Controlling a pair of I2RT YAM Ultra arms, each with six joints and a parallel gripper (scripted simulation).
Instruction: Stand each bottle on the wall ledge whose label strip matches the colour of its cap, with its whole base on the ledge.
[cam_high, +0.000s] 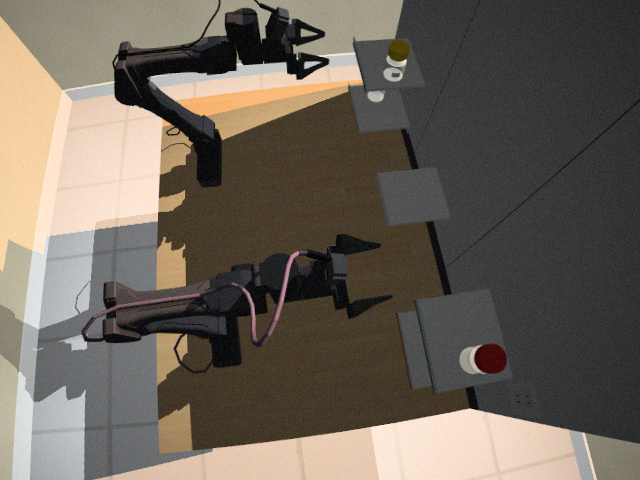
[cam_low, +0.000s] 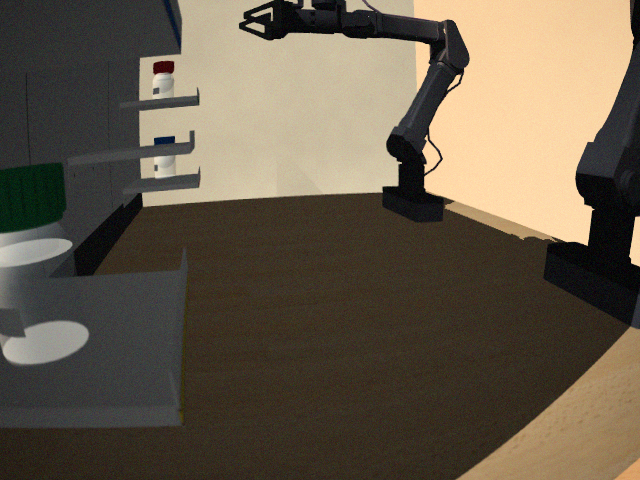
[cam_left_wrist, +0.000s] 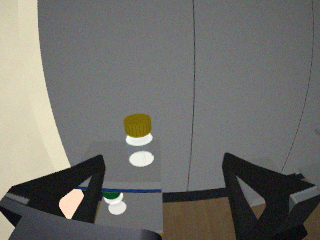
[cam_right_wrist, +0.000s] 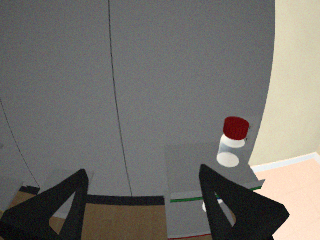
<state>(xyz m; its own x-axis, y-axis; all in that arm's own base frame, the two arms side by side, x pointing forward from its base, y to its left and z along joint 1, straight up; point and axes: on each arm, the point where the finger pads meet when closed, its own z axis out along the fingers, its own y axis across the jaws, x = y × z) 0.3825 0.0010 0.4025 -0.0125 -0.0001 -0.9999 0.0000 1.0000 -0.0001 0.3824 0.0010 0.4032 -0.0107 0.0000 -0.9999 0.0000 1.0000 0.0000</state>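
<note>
The green-capped bottle is 310 mm below my left hand, 220 mm ahead of it and 130 mm to the left of it. The rest, counted from my left hand: yellow strip 360 mm below, 130 mm ahead, 100 mm to the left; blue strip 170 mm below, 130 mm ahead, 100 mm to the left; yellow-capped bottle 210 mm ahead, 110 mm below, 40 mm to the left.
</note>
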